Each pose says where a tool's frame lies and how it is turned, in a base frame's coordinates. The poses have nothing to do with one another.
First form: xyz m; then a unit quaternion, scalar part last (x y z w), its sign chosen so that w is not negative.
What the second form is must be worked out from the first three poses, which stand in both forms.
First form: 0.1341 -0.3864 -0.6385 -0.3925 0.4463 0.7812 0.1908
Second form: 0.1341 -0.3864 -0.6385 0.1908 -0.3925 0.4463 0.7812
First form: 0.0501 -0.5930 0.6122 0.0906 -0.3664 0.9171 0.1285
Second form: 0.0501 -0.5930 0.6122 0.1285 0.0906 -0.3664 0.9171
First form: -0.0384 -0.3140 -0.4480 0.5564 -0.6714 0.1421 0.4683
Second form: -0.0384 -0.3140 -0.4480 0.4683 0.5564 -0.6714 0.1421
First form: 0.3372 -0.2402 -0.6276 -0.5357 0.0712 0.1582 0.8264
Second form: 0.3372 -0.2402 -0.6276 0.8264 -0.5357 0.0712 0.1582
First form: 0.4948 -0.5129 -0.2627 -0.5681 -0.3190 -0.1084 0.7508
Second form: 0.4948 -0.5129 -0.2627 0.7508 -0.5681 -0.3190 -0.1084
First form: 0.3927 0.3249 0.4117 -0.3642 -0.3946 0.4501 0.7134
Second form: 0.3927 0.3249 0.4117 0.7134 -0.3642 -0.3946 0.4501
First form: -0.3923 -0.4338 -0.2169 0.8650 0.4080 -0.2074 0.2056
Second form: -0.3923 -0.4338 -0.2169 0.2056 0.8650 0.4080 -0.2074
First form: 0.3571 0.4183 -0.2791 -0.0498 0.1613 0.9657 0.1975
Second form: 0.3571 0.4183 -0.2791 0.1975 -0.0498 0.1613 0.9657
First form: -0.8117 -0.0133 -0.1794 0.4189 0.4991 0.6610 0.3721
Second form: -0.8117 -0.0133 -0.1794 0.3721 0.4189 0.4991 0.6610
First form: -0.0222 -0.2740 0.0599 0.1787 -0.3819 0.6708 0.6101
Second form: -0.0222 -0.2740 0.0599 0.6101 0.1787 -0.3819 0.6708
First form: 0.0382 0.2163 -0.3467 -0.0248 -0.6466 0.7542 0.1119
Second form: 0.0382 0.2163 -0.3467 0.1119 -0.0248 -0.6466 0.7542
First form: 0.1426 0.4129 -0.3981 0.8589 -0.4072 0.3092 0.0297
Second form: 0.1426 0.4129 -0.3981 0.0297 0.8589 -0.4072 0.3092
